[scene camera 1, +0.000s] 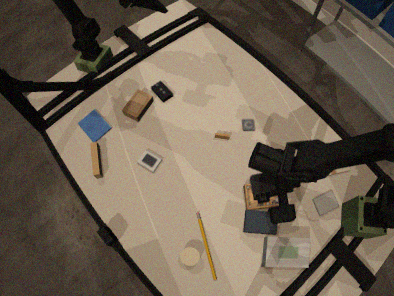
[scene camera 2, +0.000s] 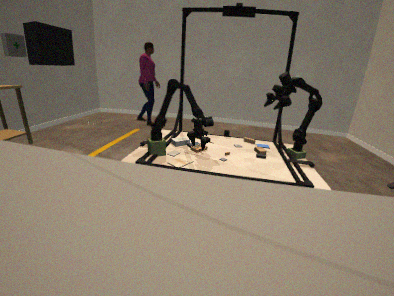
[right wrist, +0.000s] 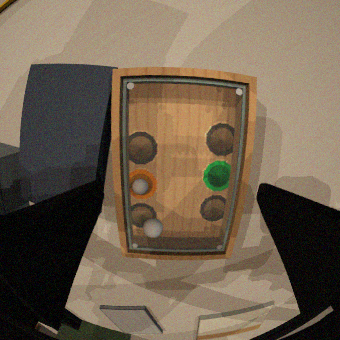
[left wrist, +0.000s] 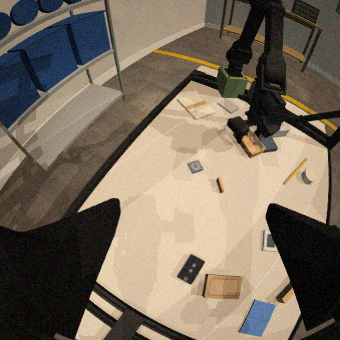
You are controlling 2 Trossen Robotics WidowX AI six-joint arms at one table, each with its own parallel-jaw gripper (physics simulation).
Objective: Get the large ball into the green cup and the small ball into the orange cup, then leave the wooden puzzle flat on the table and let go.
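Places are measured from the left arm's base along level axes (x right, y up, z back), in centimetres.
Pixels of known places: left gripper, fingertip midpoint: (scene camera 1: 175, 0) (scene camera 2: 268, 107) (left wrist: 197, 209); right gripper, fingertip midpoint: (scene camera 2: 198, 147) (right wrist: 183, 190) (left wrist: 247, 138); left arm's base at its link origin: (scene camera 1: 91, 53) (scene camera 2: 297, 150); right arm's base at its link origin: (scene camera 1: 373, 215) (scene camera 2: 156, 139) (left wrist: 233, 72).
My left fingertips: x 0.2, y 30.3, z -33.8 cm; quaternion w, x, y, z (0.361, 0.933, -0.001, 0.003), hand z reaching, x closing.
For each thing: its top centre in the pictures, then the offset to it from my left fingertips. "pt": a spot on its surface instead.
- wooden puzzle at its top centre: (right wrist: 182, 179) (scene camera 1: 264, 194) (left wrist: 250, 139) (scene camera 2: 199, 146) dx +24.7, dy -33.3, dz -34.7 cm
- small ball at its top centre: (right wrist: 138, 189) dx +26.4, dy -34.4, dz -36.6 cm
- orange cup at a spot on its surface: (right wrist: 151, 193) pt dx +25.7, dy -33.5, dz -36.2 cm
- large ball at its top centre: (right wrist: 151, 233) dx +24.6, dy -33.9, dz -38.7 cm
- green cup at a spot on its surface: (right wrist: 217, 175) pt dx +23.2, dy -33.5, dz -33.8 cm
- dark blue pad at its top centre: (right wrist: 52, 142) (scene camera 1: 261, 221) (left wrist: 266, 138) dx +32.0, dy -33.7, dz -36.3 cm
- grey book at its top centre: (scene camera 1: 288, 252) (scene camera 2: 180, 139) dx +38.1, dy -31.4, dz -45.5 cm
- pencil at its top centre: (scene camera 1: 206, 246) dx +42.9, dy -34.8, dz -24.8 cm
- round disc at its top centre: (scene camera 1: 189, 256) (left wrist: 309, 174) dx +47.1, dy -32.8, dz -21.8 cm
- wooden box at its top centre: (left wrist: 223, 286) (scene camera 1: 137, 103) dx +11.7, dy -32.6, dz +9.2 cm
- black cassette at its top centre: (left wrist: 191, 269) (scene camera 1: 161, 89) dx +4.1, dy -33.8, dz +4.6 cm
The wooden puzzle (right wrist: 182, 135) (scene camera 1: 251, 203) (left wrist: 253, 144) (scene camera 2: 196, 148) lies flat on the table under a clear lid. The small ball (right wrist: 139, 186) sits in the orange cup (right wrist: 151, 193). The large ball (right wrist: 152, 227) rests at the edge of a brown hole in the puzzle's near left corner. The green cup (right wrist: 217, 175) is empty. My right gripper (right wrist: 183, 190) (scene camera 1: 271, 201) (scene camera 2: 198, 141) (left wrist: 247, 138) is open, and its fingers straddle the puzzle just above it. My left gripper (left wrist: 197, 209) (scene camera 2: 273, 101) (scene camera 1: 144, 4) is open and empty, raised high at the far side.
A dark blue pad (right wrist: 64, 118) (scene camera 1: 258, 222) lies against the puzzle. A grey book (scene camera 1: 287, 252), a pencil (scene camera 1: 206, 245) and a round disc (scene camera 1: 190, 256) lie nearby. A wooden box (scene camera 1: 137, 104), a black cassette (scene camera 1: 162, 91) and a blue pad (scene camera 1: 94, 124) lie at the far end. A person (scene camera 2: 147, 79) walks behind the frame.
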